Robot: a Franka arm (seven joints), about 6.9 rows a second.
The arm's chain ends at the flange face. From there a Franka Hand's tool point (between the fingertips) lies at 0.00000 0.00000 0.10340 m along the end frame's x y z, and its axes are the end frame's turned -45 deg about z.
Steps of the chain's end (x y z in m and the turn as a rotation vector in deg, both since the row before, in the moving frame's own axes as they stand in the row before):
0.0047 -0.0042 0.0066 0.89 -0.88 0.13
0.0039 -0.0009 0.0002 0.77 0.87 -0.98
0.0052 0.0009 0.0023 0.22 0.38 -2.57
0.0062 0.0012 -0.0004 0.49 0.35 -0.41
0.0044 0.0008 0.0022 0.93 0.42 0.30
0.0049 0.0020 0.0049 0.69 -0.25 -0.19
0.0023 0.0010 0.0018 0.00 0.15 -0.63
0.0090 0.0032 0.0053 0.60 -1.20 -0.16
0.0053 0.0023 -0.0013 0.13 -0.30 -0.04
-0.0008 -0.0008 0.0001 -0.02 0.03 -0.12
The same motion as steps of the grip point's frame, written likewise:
0.0063 -0.0019 0.0066 1.25 0.01 0.13
0.0055 0.0022 0.0002 -0.07 1.16 -0.98
0.0038 0.0045 0.0023 -0.11 0.42 -2.57
0.0046 0.0051 -0.0004 0.10 0.59 -0.41
0.0043 0.0030 0.0022 0.36 0.95 0.30
0.0026 0.0037 0.0049 0.66 0.31 -0.19
0.0011 0.0025 0.0018 -0.11 0.11 -0.63
0.0033 0.0063 0.0053 1.27 -0.42 -0.16
0.0019 0.0048 -0.0013 0.30 -0.12 -0.04
0.0000 -0.0011 0.0001 -0.04 0.01 -0.12

